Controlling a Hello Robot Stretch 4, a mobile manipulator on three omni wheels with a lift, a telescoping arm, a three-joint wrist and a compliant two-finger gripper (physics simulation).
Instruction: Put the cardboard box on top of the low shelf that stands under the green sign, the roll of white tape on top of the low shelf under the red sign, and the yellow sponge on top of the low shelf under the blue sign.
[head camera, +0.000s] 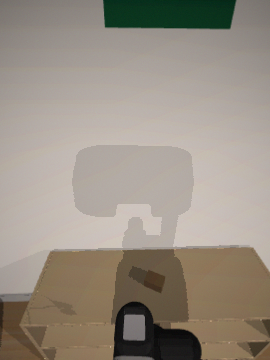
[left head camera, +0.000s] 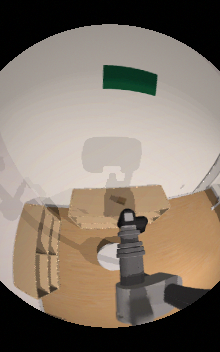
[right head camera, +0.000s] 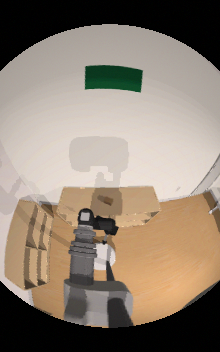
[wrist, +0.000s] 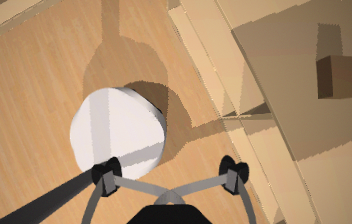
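Where they show: gripper, fingertip midpoint: (right head camera: 107, 234) (wrist: 170, 169); robot's base, origin of the base link: (left head camera: 112, 255) (right head camera: 100, 255) (wrist: 124, 133).
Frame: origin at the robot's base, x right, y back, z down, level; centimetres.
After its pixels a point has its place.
The cardboard box (head camera: 155, 281) @(x 9.3, y -60.2, z -63.3 cm) (left head camera: 118, 200) @(x 5.7, y -60.6, z -62.8 cm) (right head camera: 105, 200) @(x 6.4, y -60.6, z -62.9 cm) (wrist: 335, 77) @(x 8.6, y -59.7, z -63.3 cm) is a small brown block lying on top of the low shelf (head camera: 215, 280) @(x 40.6, y -64.3, z -58.2 cm) (left head camera: 145, 197) @(x 40.1, y -65.6, z -58.2 cm) (right head camera: 140, 197) @(x 48.2, y -67.3, z -58.3 cm) (wrist: 275, 30) @(x -6.5, y -54.3, z -58.3 cm), in shadow. The green sign (head camera: 169, 14) @(x 9.2, y -86.7, z -165.5 cm) (left head camera: 130, 80) @(x 8.6, y -86.6, z -170.4 cm) (right head camera: 113, 78) @(x 9.1, y -86.7, z -170.5 cm) is on the wall above that shelf. My gripper (wrist: 170, 169) @(x 8.7, y -21.8, z -79.0 cm) is open and empty in the wrist view, above the floor and the robot's white round base, in front of the shelf and apart from the box. The tape, the sponge and the red and blue signs do not show in these views.
A second low shelf unit (left head camera: 27, 250) @(x -92.9, y 9.8, z -58.3 cm) (right head camera: 19, 245) @(x -89.8, y 11.7, z -58.3 cm) stands at the left. The robot's white round base (left head camera: 108, 257) @(x -5.5, y 1.4, z -18.7 cm) (right head camera: 106, 256) @(x 8.9, y 0.1, z -18.7 cm) (wrist: 117, 132) @(x -0.9, y -1.8, z -18.7 cm) is on the wooden floor (left head camera: 180, 250) @(x 119.5, y 19.7, z 2.8 cm) (right head camera: 165, 250) @(x 105.6, y 6.0, z 2.7 cm) (wrist: 35, 85) @(x -42.6, y 36.9, z 2.7 cm) in front of the shelf. A pale wall rises behind the shelf.
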